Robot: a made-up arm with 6 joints. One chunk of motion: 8 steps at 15 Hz.
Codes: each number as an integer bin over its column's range. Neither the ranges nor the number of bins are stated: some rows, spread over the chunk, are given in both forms.
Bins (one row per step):
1: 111 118 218 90 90 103
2: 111 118 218 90 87 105
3: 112 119 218 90 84 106
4: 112 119 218 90 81 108
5: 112 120 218 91 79 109
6: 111 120 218 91 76 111
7: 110 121 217 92 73 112
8: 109 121 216 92 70 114
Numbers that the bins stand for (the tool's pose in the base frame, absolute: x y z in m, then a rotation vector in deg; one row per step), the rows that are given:
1: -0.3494 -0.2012 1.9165 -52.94 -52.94 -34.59
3: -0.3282 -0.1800 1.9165 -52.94 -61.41 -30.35
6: -0.3494 -0.1588 1.9165 -51.53 -72.71 -23.29
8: -0.3918 -0.1376 1.8741 -50.12 -81.18 -19.06
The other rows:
2: -0.3494 -0.2012 1.9165 -52.94 -57.18 -31.76
4: -0.3282 -0.1800 1.9165 -52.94 -65.65 -27.53
5: -0.3282 -0.1588 1.9165 -51.53 -68.47 -26.12
7: -0.3706 -0.1376 1.8953 -50.12 -76.94 -21.88

